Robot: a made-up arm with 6 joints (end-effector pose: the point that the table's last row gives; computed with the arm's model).
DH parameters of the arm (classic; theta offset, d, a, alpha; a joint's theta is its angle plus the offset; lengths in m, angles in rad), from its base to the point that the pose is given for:
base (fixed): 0.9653 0 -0.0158 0
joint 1: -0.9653 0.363 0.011 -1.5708
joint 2: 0.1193 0 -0.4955 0
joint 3: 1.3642 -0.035 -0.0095 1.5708
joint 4: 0 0.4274 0.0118 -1.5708
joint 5: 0 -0.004 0.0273 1.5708
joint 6: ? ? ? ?
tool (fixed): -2.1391 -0.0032 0 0
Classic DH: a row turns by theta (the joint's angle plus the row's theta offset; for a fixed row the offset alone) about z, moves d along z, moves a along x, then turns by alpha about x.
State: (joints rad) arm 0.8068 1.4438 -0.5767 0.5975 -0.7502 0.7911
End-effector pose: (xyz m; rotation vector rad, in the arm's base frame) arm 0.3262 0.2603 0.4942 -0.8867 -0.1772 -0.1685
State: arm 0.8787 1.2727 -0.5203 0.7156 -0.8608 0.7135
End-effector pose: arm 0.2872 0.2397 0.5457 -0.7735 -0.2635 -0.2850
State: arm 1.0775 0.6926 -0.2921 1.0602 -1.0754 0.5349
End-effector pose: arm 0.1705 0.1079 0.5951 -0.4235 -0.2688 -0.5081
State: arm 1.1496 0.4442 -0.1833 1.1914 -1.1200 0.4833
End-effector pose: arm 0.1400 0.0526 0.5664 -0.2916 -0.2000 -0.5294
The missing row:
joint 6: -0.4971 0.1256 0.0277 -1.4071
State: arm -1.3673 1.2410 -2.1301 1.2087 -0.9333 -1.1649
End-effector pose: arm -0.0847 -0.2250 1.2817 1.0331 -0.6196 2.2811
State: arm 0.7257 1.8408 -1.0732 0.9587 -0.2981 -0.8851
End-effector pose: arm 0.4880 0.3602 0.4577 -2.0488 -0.7124 0.2846
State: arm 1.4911 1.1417 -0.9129 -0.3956 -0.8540 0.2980
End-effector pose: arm 0.0522 0.3962 0.8146 -0.4677 -1.9382 -0.0801
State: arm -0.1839 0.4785 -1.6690 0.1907 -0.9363 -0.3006
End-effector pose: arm -0.3237 -0.0281 1.1753 0.7329 1.1634 2.7172
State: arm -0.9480 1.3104 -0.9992 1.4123 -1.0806 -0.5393
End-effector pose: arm 0.1552 -0.4456 0.7313 -1.1999 1.2493 -2.2138
